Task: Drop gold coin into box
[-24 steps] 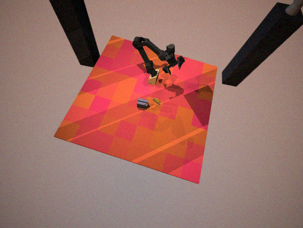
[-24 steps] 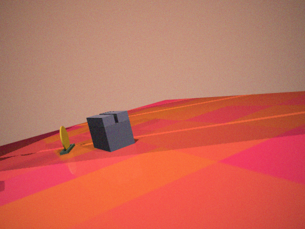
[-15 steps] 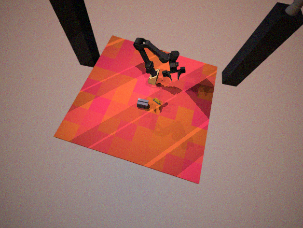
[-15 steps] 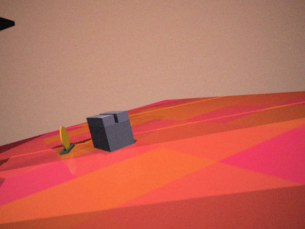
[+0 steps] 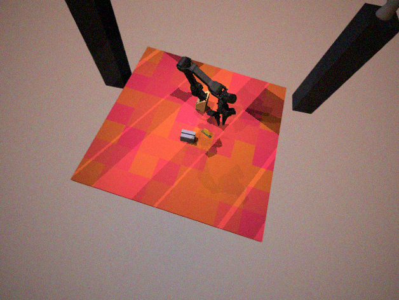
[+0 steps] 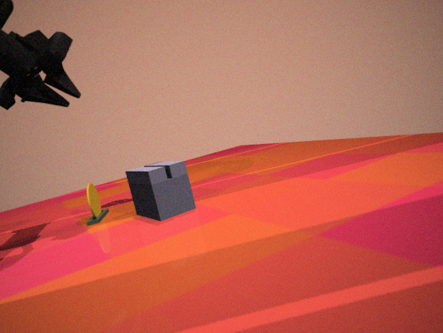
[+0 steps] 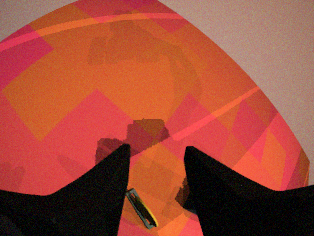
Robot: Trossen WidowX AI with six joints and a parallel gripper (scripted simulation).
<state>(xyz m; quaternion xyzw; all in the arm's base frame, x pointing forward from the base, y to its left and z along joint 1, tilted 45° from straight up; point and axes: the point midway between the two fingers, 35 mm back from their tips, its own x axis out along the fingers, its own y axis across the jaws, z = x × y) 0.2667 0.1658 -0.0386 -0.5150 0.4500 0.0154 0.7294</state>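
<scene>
Now: the gold coin 3 cm behind my gripper tip, 8 cm to the right of it and 18 cm below it.
</scene>
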